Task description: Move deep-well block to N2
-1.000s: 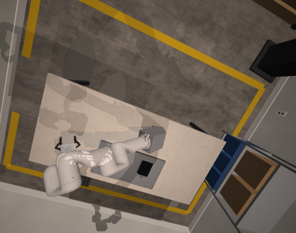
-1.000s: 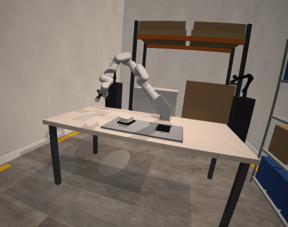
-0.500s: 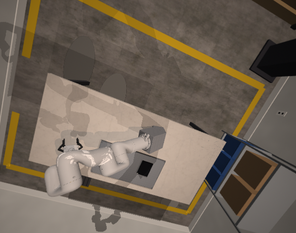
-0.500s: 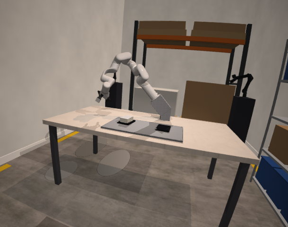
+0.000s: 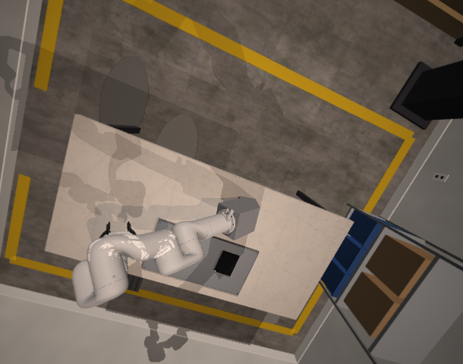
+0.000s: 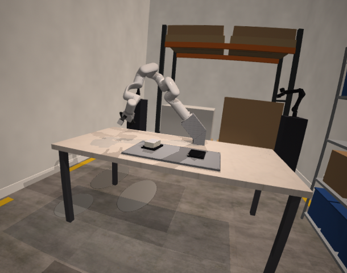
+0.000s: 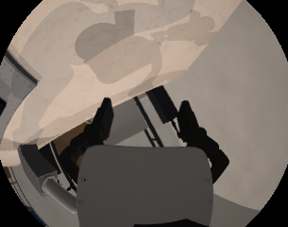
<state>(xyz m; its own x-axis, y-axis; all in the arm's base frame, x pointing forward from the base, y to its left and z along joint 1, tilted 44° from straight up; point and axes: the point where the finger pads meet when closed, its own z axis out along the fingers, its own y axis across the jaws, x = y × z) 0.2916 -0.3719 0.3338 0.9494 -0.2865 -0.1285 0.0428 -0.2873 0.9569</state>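
The 96-well deep-well block lies 100 mm ahead of my hand, 330 mm to the left of it and 120 mm below it.
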